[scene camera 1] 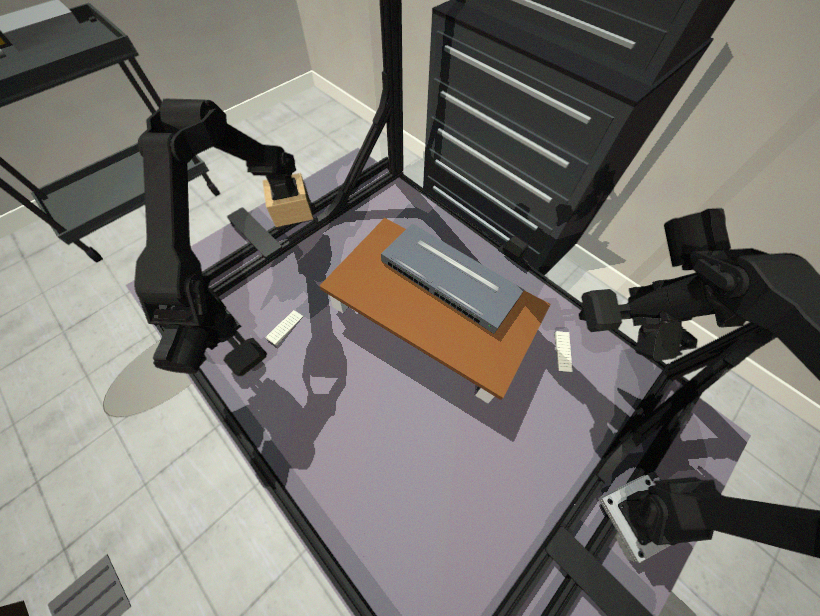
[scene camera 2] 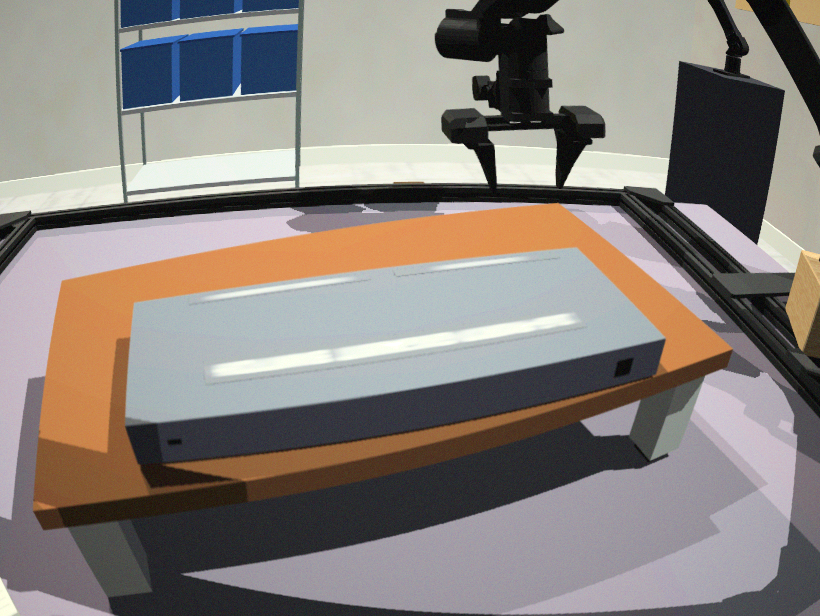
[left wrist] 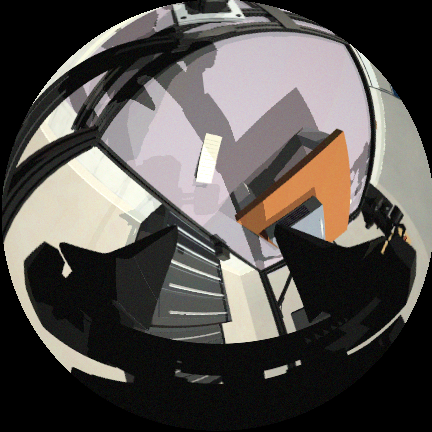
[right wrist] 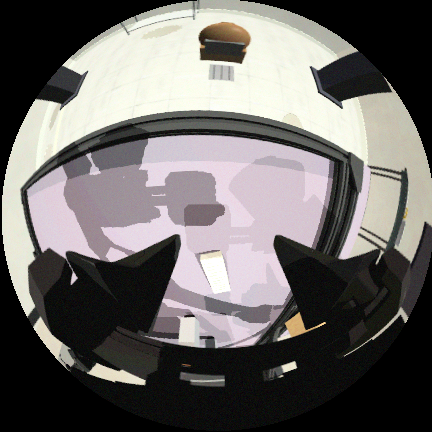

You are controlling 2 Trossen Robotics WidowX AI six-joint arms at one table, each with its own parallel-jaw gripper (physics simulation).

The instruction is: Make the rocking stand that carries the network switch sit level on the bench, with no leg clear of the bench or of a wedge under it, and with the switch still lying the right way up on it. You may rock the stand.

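Places are measured from the left arm's base along level axes (x ahead, y left, z up), in millimetres.
Pixels of known places: left gripper, fingertip midpoint: (left wrist: pixel 226 229); right gripper, fingertip midpoint: (scene camera 1: pixel 239 344) (scene camera 2: pixel 527 190) (left wrist: pixel 361 202) (right wrist: pixel 227 240); left arm's base, origin of the base link: (scene camera 1: pixel 644 516); right arm's base, origin of the base link: (scene camera 1: pixel 284 189).
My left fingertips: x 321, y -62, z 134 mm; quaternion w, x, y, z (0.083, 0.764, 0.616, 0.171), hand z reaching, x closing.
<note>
For each thing: its top centre in the pictures, then the offset to it from my left fingertips.
- orange board, middle of its top: (scene camera 2: pixel 366 298) (scene camera 1: pixel 434 293) (left wrist: pixel 320 229) dx +180, dy +243, dz -58 mm
- grey network switch, middle of its top: (scene camera 2: pixel 390 313) (scene camera 1: pixel 451 270) (left wrist: pixel 308 247) dx +208, dy +195, dz -37 mm
- pale ribbed wedge, middle of its top: (right wrist: pixel 217 280) (scene camera 1: pixel 283 325) dx +278, dy +567, dz -157 mm
The stand, an orange board (scene camera 1: pixel 410 318) (scene camera 2: pixel 92 331) (left wrist: pixel 325 165) on pale legs, carries the grey network switch (scene camera 1: pixel 450 258) (scene camera 2: pixel 397 305) (left wrist: pixel 314 220), which lies flat on it. I cannot tell whether every leg touches the bench. One pale ribbed wedge (scene camera 1: pixel 285 327) (right wrist: pixel 216 272) lies on the bench left of the stand. Another wedge (scene camera 1: pixel 563 351) (left wrist: pixel 209 157) lies to its right. Neither touches the stand. My right gripper (scene camera 1: pixel 228 336) (scene camera 2: pixel 528 182) (right wrist: pixel 227 240) is open and empty, above and near the left wedge. My left gripper (scene camera 1: pixel 636 324) (left wrist: pixel 226 229) is open and empty, raised beyond the right wedge.
Black frame rails (scene camera 2: pixel 331 195) border the bench. A wooden box (scene camera 1: pixel 289 213) (scene camera 2: pixel 803 305) hangs past the left rail in scene camera 1, by a black arm part. A silver plate (scene camera 1: pixel 617 511) is near the lower right rail. A dark drawer cabinet (scene camera 1: pixel 490 76) stands behind the bench.
</note>
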